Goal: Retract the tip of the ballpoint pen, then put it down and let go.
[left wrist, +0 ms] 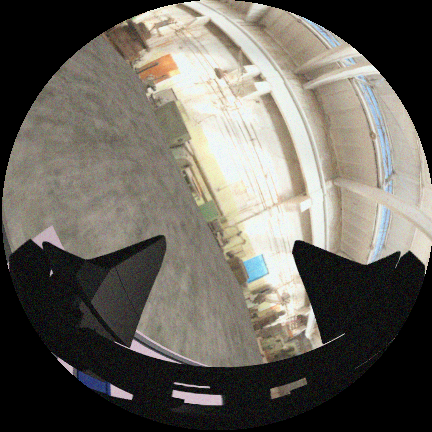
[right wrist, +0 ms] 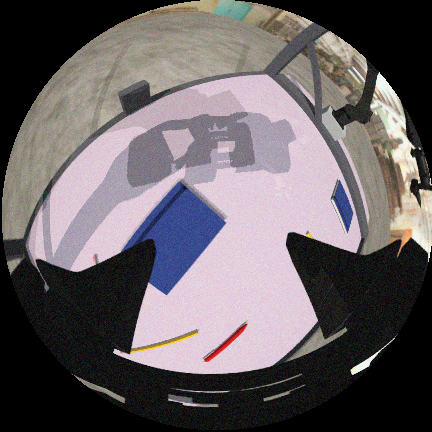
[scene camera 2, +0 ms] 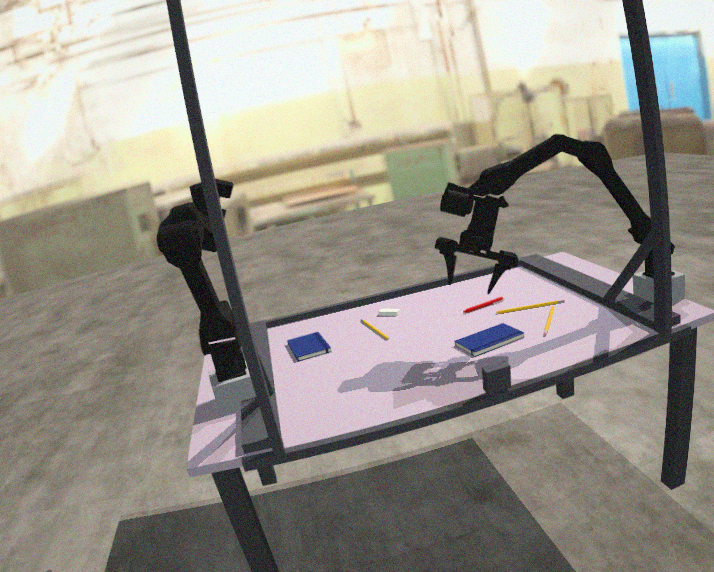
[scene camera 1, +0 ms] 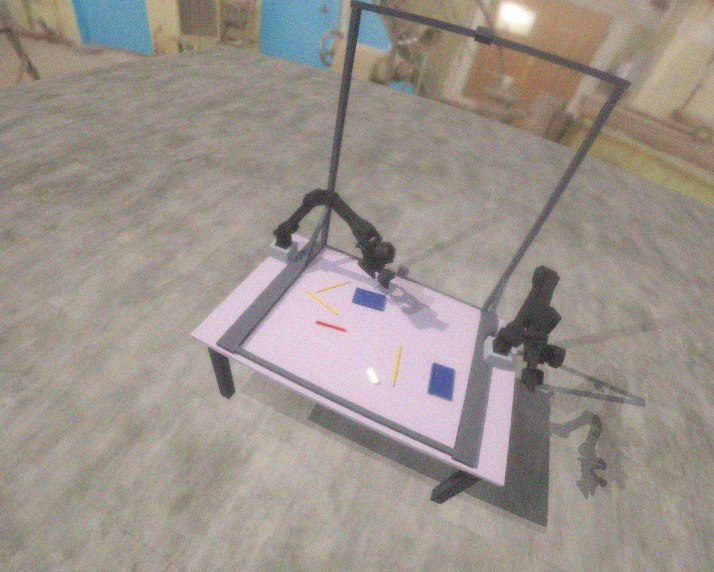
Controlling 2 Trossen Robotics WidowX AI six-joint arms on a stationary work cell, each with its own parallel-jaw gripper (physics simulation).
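Places are measured from the left arm's base along level axes (x left, y back, z up), in centimetres.
Pixels of known places: left gripper, fingertip midpoint: (left wrist: 231, 245) (scene camera 1: 533, 380); right gripper, fingertip midpoint: (right wrist: 221, 243) (scene camera 2: 468, 289) (scene camera 1: 380, 283); left arm's base, origin of the base link: (right wrist: 337, 118) (scene camera 2: 230, 373) (scene camera 1: 500, 348); right arm's base, origin of the base link: (scene camera 1: 283, 243).
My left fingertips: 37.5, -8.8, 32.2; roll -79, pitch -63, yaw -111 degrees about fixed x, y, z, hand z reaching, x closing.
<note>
For each thing: its top centre in the pictures, then the offset to it from my left fingertips, as dx, dy, dz. Level surfaces: height alone.
- thin red stick, middle of its top: (right wrist: 225, 346) (scene camera 2: 483, 302) (scene camera 1: 331, 325) -28.4, -60.3, -37.9
- pale pink table top, its level: dz -39.1
- white eraser, middle of its top: (scene camera 2: 389, 310) (scene camera 1: 373, 375) -11.5, -39.2, -37.9
The ballpoint pen, a thin red stick (scene camera 1: 330, 326) (scene camera 2: 483, 305) (right wrist: 226, 342), lies flat on the pale pink table top (scene camera 1: 286, 351) (scene camera 2: 321, 411). Its tip is too small to make out. My right gripper (scene camera 2: 470, 287) (right wrist: 221, 243) is open and empty, pointing down above the table. In the right wrist view the pen lies low, between the finger bases, and a blue notebook shows near the fingertips. My left gripper (left wrist: 231, 245) is open and empty, held out past the table edge at the right of scene camera 1, far from the pen.
Two blue notebooks (scene camera 1: 368, 299) (scene camera 1: 441, 381) (scene camera 2: 489, 339) (scene camera 2: 307, 346) lie flat. Yellow pencils (scene camera 1: 322, 303) (scene camera 1: 397, 364) (scene camera 2: 530, 307) (scene camera 2: 374, 329) and a white eraser (scene camera 1: 373, 375) (scene camera 2: 388, 312) lie on the table. A dark frame (scene camera 1: 342, 119) (scene camera 2: 196, 125) rises from one long side.
</note>
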